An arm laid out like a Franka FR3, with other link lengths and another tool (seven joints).
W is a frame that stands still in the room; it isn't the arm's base.
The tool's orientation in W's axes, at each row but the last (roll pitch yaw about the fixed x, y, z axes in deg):
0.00, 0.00, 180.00
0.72, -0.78, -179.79
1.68, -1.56, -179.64
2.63, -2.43, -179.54
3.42, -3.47, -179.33
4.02, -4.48, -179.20
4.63, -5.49, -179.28
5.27, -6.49, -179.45
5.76, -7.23, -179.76
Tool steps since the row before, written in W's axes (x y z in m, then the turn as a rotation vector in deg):
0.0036, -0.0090, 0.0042, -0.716, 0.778, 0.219
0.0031, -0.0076, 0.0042, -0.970, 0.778, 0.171
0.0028, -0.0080, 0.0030, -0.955, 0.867, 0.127
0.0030, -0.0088, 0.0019, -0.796, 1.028, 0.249
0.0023, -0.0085, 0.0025, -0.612, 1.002, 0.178
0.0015, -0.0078, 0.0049, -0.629, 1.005, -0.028
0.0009, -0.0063, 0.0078, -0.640, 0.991, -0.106
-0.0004, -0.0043, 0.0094, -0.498, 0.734, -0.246
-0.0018, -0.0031, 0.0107, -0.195, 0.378, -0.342
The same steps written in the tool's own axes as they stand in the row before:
-0.0036, 0.0090, 0.0042, 0.716, -0.778, 0.219
-0.0030, 0.0077, 0.0041, 0.969, -0.780, 0.168
-0.0027, 0.0081, 0.0028, 0.953, -0.870, 0.127
-0.0028, 0.0089, 0.0016, 0.798, -1.023, 0.263
-0.0020, 0.0087, 0.0021, 0.610, -0.999, 0.201
-0.0010, 0.0082, 0.0044, 0.611, -1.017, -0.005
-0.0001, 0.0069, 0.0073, 0.614, -1.009, -0.084
0.0015, 0.0051, 0.0089, 0.460, -0.763, -0.231
0.0031, 0.0041, 0.0100, 0.149, -0.413, -0.324

